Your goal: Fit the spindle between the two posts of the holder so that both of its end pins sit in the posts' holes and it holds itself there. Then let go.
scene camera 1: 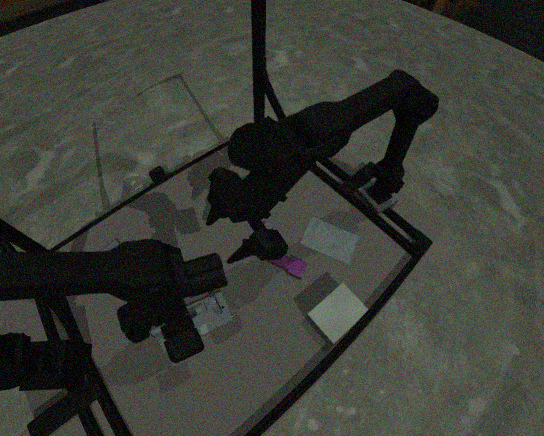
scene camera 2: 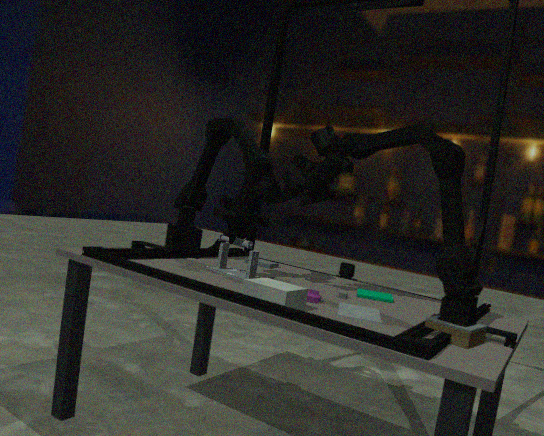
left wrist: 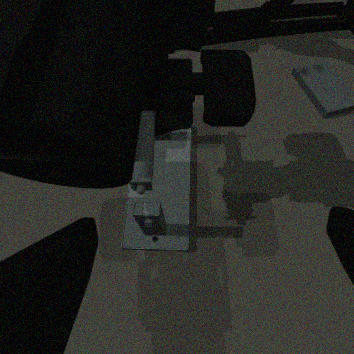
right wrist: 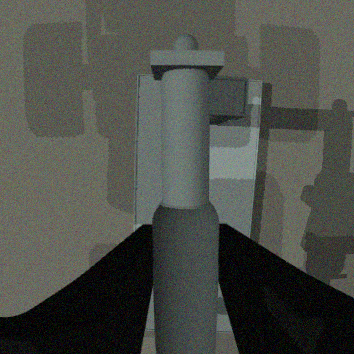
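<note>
The grey spindle, with a square flange and a round end pin, is held level. My right gripper is shut on its thicker part. The holder is a pale plate with two upright posts. The spindle hangs over the plate near the post tops. In the right wrist view it lies left of the far post. In the left wrist view its pin points toward the near post; the other post is hidden. My left gripper is open and empty, above the table.
A purple piece, a white box and a pale flat plate lie right of the holder. A green bar lies farther right. A grey slab lies beyond the holder. The two arms are close together.
</note>
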